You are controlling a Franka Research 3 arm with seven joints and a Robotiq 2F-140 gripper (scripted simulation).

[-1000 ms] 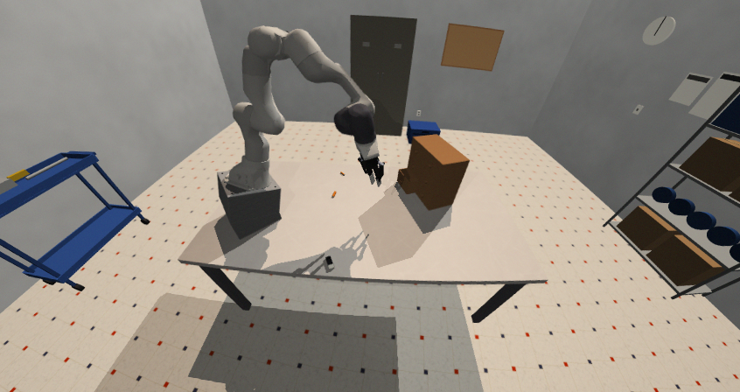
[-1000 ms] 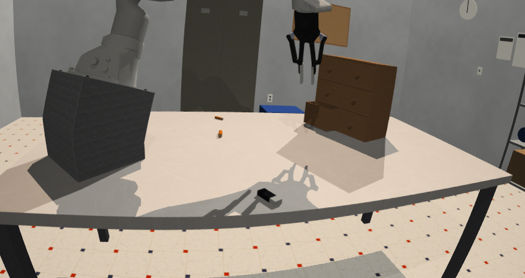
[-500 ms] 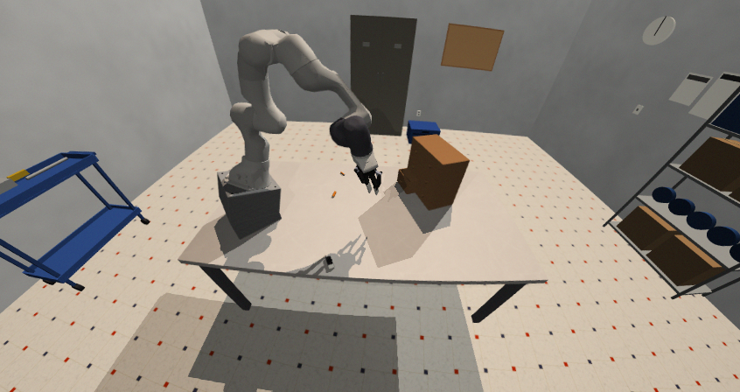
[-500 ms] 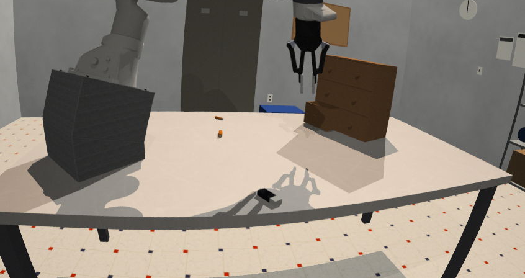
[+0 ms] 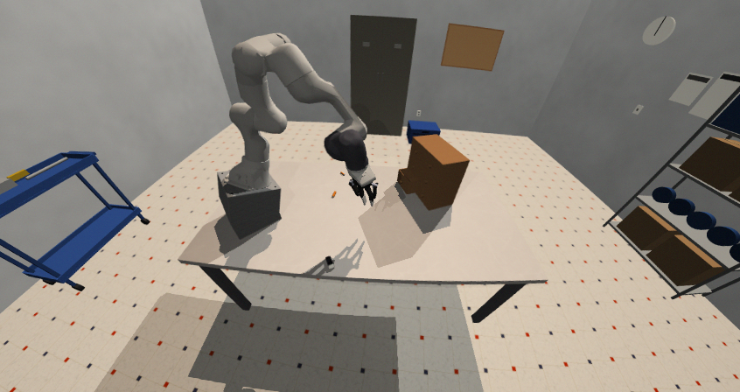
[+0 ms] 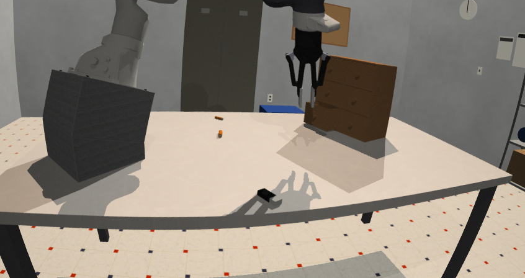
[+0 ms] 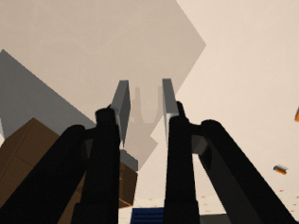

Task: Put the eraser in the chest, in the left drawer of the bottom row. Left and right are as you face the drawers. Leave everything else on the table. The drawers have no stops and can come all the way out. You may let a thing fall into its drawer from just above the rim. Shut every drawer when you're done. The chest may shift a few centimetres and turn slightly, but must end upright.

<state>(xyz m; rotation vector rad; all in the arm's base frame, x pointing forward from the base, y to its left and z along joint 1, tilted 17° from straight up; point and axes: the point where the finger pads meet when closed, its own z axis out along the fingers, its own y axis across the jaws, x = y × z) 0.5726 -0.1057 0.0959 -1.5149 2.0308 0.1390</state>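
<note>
Right now the eraser is 160 mm behind my hand, 230 mm to the right of it and 210 mm below it.
</note>
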